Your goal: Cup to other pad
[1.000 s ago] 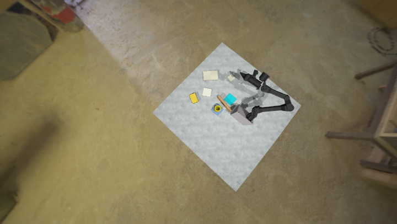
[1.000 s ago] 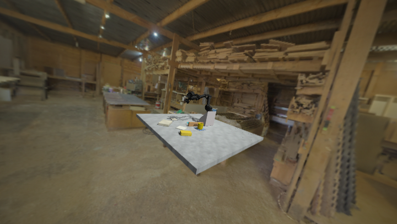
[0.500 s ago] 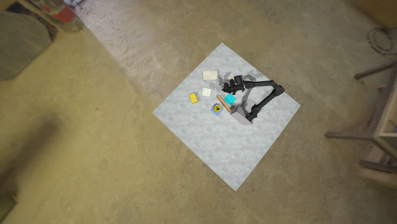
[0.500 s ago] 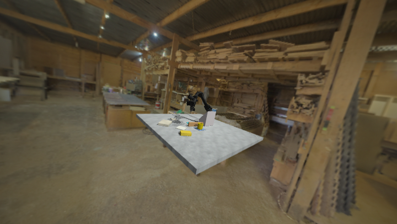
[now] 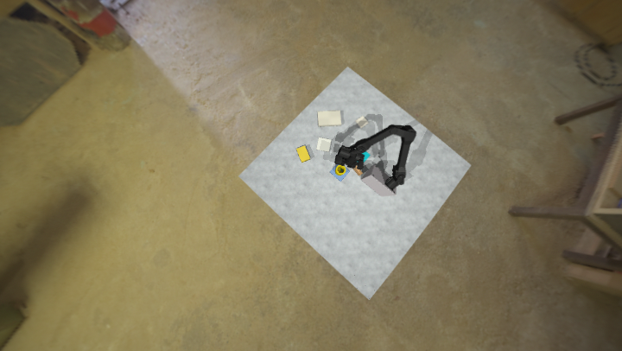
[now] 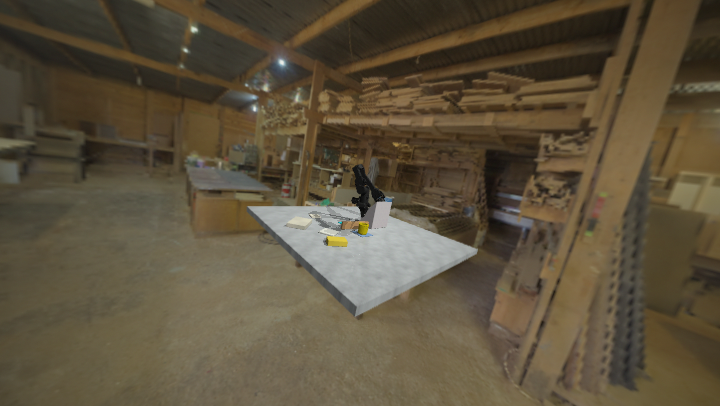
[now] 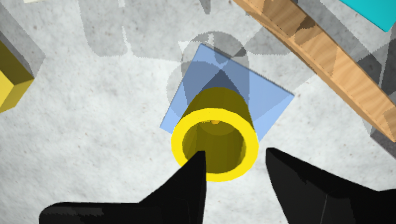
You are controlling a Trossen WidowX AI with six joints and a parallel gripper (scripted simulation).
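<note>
My gripper tip is now 8 cm above the yellow cup and 3 cm to the right of it. The rest, counted from my gripper tip: blue pad 12 cm below, 3 cm to the left; cyan pad 18 cm to the right, 12 cm below, 3 cm behind; wooden bar 10 cm below, 8 cm to the right, 2 cm behind.
</note>
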